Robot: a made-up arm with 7 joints. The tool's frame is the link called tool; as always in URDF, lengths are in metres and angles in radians.
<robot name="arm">
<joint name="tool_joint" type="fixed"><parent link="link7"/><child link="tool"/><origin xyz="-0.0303 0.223 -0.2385" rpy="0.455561 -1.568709 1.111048"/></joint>
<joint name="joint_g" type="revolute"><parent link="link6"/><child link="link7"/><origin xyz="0.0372 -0.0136 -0.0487" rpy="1.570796 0 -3.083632"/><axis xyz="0 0 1"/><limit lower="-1.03" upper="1.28" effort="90" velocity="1.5"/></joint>
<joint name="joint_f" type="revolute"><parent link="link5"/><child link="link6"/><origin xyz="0.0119 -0.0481 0.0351" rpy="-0.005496 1.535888 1.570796"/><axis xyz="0 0 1"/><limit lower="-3.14" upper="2.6" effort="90" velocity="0.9"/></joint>
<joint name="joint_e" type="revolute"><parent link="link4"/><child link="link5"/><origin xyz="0.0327 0.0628 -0.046" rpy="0.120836 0.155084 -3.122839"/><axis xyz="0 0 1"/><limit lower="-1.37" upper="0.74" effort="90" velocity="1.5"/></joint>
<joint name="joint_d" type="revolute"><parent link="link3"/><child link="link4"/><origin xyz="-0.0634 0.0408 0.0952" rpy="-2.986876 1.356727 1.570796"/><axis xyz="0 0 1"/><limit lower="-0.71" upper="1.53" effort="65" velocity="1.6"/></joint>
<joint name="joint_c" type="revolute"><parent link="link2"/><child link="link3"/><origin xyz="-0.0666 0.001 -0.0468" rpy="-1.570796 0 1.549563"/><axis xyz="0 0 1"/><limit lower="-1.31" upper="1.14" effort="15" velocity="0.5"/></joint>
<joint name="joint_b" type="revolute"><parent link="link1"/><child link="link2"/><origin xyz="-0.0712 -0.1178 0.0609" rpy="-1.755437 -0.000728 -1.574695"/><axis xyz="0 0 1"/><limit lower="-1.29" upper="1.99" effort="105" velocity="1.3"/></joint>
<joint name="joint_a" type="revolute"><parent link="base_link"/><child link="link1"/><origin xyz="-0.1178 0.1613 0.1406" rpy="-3.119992 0.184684 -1.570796"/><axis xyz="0 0 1"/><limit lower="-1.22" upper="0.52" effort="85" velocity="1.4"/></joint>
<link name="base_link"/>
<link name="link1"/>
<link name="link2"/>
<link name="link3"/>
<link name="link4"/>
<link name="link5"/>
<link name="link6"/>
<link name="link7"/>
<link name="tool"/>
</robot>
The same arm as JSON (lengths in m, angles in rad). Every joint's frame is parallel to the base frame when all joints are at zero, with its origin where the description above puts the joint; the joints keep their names.
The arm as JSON. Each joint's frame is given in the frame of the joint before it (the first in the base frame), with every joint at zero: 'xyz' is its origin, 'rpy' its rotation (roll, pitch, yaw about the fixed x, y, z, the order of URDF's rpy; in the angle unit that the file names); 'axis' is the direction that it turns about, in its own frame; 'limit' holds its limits. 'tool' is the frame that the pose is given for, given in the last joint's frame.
{"units": {"length": "m", "angle": "rad"}, "joints": [
  {"name": "joint_a", "type": "revolute", "origin": {"xyz": [-0.1178, 0.1613, 0.1406], "rpy": [0.0, 0.0, 0.0]}, "axis": [0.021599, 0.183593, -0.982765], "limit": {"lower": -1.22, "upper": 0.52}},
  {"name": "joint_b", "type": "revolute", "origin": {"xyz": [0.1191, 0.0807, -0.0443], "rpy": [0.0, 0.0, 0.0]}, "axis": [0.0, -1.0, 0.0], "limit": {"lower": -1.29, "upper": 1.99}},
  {"name": "joint_c", "type": "revolute", "origin": {"xyz": [-0.0666, 0.0468, -0.0004], "rpy": [0.0, 0.0, 0.0]}, "axis": [-1.0, 0.0, 0.0], "limit": {"lower": -1.31, "upper": 1.14}},
  {"name": "joint_d", "type": "revolute", "origin": {"xyz": [-0.0952, 0.0408, -0.0634], "rpy": [0.0, 0.0, 0.0]}, "axis": [0.209901, -0.965502, -0.1541], "limit": {"lower": -0.71, "upper": 1.53}},
  {"name": "joint_e", "type": "revolute", "origin": {"xyz": [0.0244, 0.0419, 0.0691], "rpy": [0.0, 0.0, 0.0]}, "axis": [0.057701, -0.997724, -0.034901], "limit": {"lower": -1.37, "upper": 0.74}},
  {"name": "joint_f", "type": "revolute", "origin": {"xyz": [-0.0095, -0.0374, 0.0469], "rpy": [0.0, 0.0, 0.0]}, "axis": [0.0, 0.0, -1.0], "limit": {"lower": -3.14, "upper": 2.6}},
  {"name": "joint_g", "type": "revolute", "origin": {"xyz": [-0.0157, 0.0363, 0.0487], "rpy": [0.0, 0.0, 0.0]}, "axis": [1.0, 0.0, 0.0], "limit": {"lower": -1.03, "upper": 1.28}}
], "tool": {"origin": {"xyz": [-0.2385, 0.0303, -0.223], "rpy": [-0.0042, 0.0019, -0.0009]}}}

